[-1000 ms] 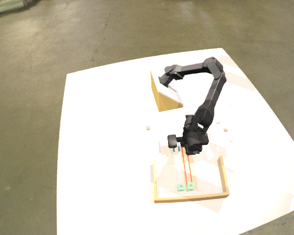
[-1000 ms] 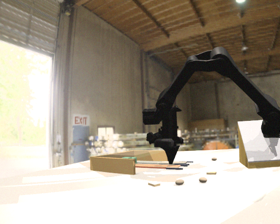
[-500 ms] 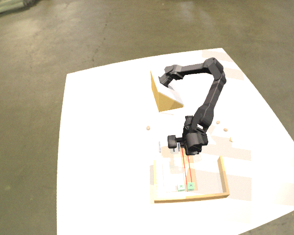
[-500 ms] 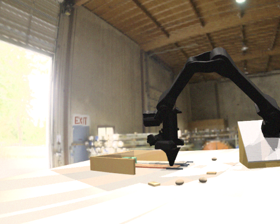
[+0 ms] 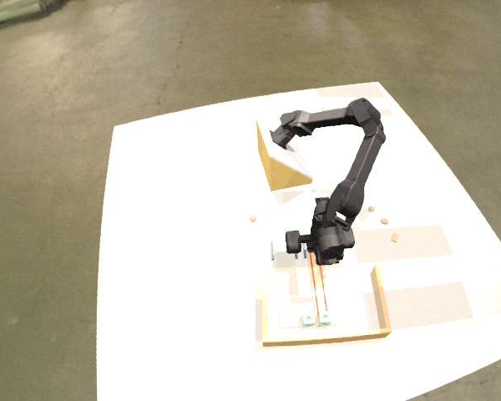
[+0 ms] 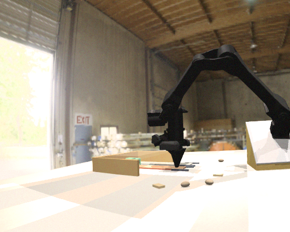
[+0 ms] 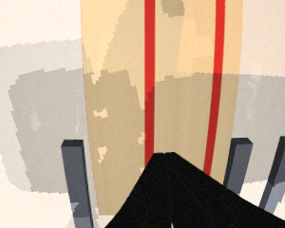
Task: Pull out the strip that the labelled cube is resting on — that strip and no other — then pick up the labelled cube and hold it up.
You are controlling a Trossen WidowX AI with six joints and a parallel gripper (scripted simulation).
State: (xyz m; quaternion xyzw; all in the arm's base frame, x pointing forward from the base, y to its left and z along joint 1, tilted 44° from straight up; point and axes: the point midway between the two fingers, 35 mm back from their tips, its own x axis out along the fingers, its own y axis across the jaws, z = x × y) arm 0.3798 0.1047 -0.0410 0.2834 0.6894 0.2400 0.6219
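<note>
The red-lined strip is 9 cm ahead of my gripper tip and 1 cm to the right of it. Round my gripper tip: small tile 1 cm behind, 26 cm to the left.
</note>
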